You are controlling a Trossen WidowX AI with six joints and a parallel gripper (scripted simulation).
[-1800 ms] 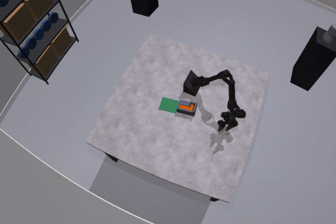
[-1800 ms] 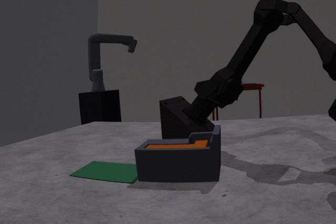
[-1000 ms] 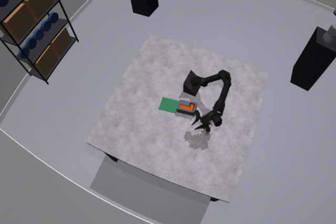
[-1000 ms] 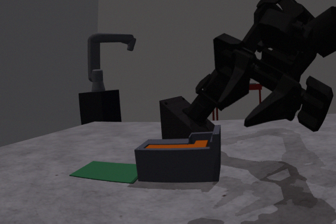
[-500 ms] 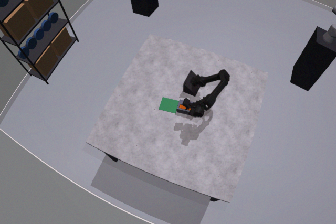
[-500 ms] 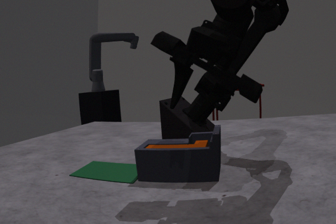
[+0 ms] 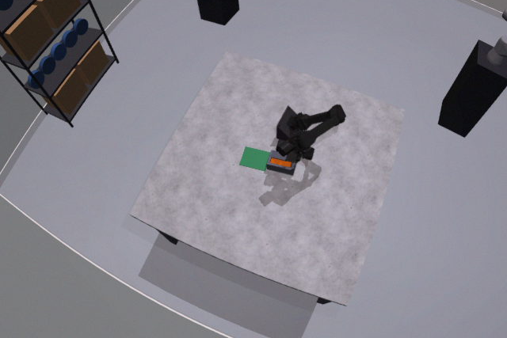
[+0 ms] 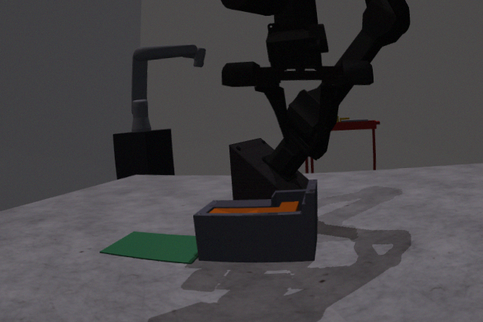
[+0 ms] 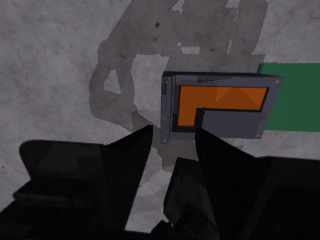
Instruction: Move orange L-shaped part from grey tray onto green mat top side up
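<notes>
The orange L-shaped part is 1 cm ahead of my gripper tip, 5 cm to the right of it and 10 cm below it. The rest, counted from my gripper tip: green mat 4 cm ahead, 21 cm to the right, 16 cm below.
</notes>
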